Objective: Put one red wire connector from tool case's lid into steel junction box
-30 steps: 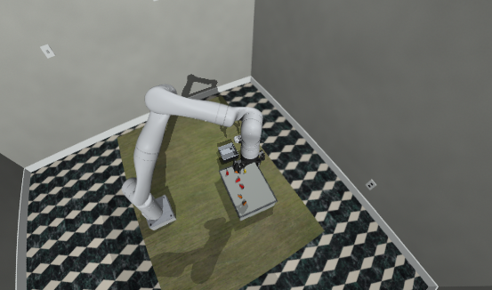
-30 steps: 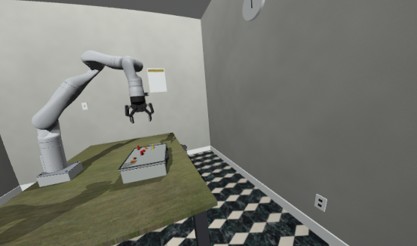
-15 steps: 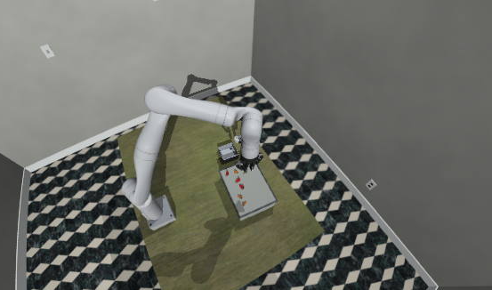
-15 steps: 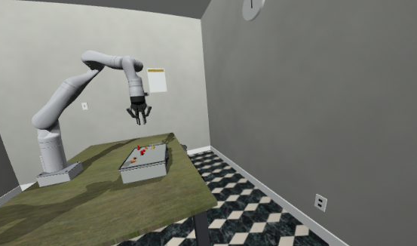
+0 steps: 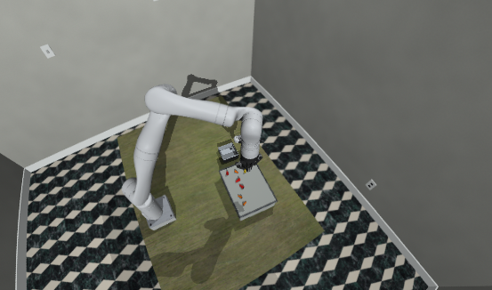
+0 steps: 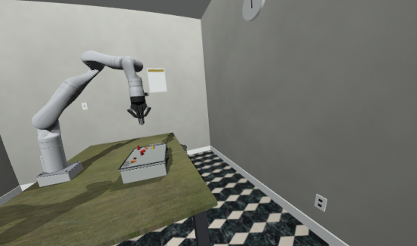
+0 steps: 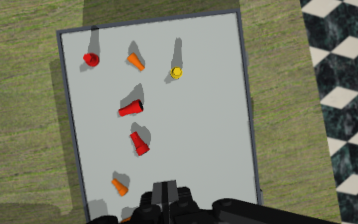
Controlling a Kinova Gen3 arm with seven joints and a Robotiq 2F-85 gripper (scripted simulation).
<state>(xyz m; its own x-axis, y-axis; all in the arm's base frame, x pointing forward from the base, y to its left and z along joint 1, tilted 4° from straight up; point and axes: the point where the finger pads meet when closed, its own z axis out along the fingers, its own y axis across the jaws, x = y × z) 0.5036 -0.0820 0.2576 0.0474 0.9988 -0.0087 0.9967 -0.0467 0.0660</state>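
Right now the yellow connector is 190 mm below my hand, 80 mm to the left of it and 30 mm ahead of it. Round my hand: tool case (220 mm below).
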